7 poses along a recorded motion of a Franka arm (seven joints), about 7 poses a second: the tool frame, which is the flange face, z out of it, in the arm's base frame.
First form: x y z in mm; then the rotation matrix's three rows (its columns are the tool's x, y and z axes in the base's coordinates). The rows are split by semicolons.
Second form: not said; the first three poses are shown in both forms.
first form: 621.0 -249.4 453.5; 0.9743 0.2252 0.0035; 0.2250 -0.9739 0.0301; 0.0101 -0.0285 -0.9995
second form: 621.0 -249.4 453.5 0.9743 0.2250 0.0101 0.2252 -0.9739 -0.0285
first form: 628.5 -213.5 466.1; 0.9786 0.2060 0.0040; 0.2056 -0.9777 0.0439; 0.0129 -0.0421 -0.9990
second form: 628.5 -213.5 466.1 0.9786 0.2056 0.0129 0.2060 -0.9777 -0.0421
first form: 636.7 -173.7 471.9; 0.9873 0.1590 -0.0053; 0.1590 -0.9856 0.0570; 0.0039 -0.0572 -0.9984
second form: 636.7 -173.7 471.9 0.9873 0.1590 0.0039 0.1590 -0.9856 -0.0572
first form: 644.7 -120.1 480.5; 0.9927 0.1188 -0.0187; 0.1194 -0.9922 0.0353; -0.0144 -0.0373 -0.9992
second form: 644.7 -120.1 480.5 0.9927 0.1194 -0.0144 0.1188 -0.9922 -0.0373
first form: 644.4 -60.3 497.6; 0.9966 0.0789 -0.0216; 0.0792 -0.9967 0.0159; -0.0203 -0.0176 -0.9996
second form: 644.4 -60.3 497.6 0.9966 0.0792 -0.0203 0.0789 -0.9967 -0.0176
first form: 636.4 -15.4 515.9; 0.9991 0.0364 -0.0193; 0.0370 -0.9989 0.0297; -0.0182 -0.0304 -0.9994
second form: 636.4 -15.4 515.9 0.9991 0.0370 -0.0182 0.0364 -0.9989 -0.0304
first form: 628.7 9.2 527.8; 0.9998 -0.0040 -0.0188; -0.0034 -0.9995 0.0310; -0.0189 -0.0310 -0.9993
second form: 628.7 9.2 527.8 0.9998 -0.0034 -0.0189 -0.0040 -0.9995 -0.0310
